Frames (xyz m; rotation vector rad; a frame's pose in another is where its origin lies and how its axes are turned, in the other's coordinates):
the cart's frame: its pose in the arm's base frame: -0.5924 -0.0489 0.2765 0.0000 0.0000 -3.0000
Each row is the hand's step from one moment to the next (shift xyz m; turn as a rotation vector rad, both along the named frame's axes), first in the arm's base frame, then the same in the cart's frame.
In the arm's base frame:
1: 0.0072 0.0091 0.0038 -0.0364 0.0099 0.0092
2: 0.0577 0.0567 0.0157 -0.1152 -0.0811 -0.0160
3: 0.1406 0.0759 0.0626 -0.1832 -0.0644 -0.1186
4: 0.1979 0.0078 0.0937 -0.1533 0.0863 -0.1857
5: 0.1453 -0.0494 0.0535 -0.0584 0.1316 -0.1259
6: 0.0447 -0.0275 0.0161 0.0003 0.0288 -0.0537
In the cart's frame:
1: -0.0084 -0.0080 0.0038 0.0346 -0.0149 0.0092
2: -0.0651 -0.0480 0.0157 0.1255 0.0640 -0.0160
3: -0.1499 -0.0553 0.0626 0.1905 0.0379 -0.1186
4: -0.1970 0.0202 0.0937 0.1396 -0.1071 -0.1857
5: -0.1369 0.0694 0.0535 0.0392 -0.1385 -0.1259
6: -0.0404 0.0335 0.0161 -0.0044 -0.0285 -0.0537

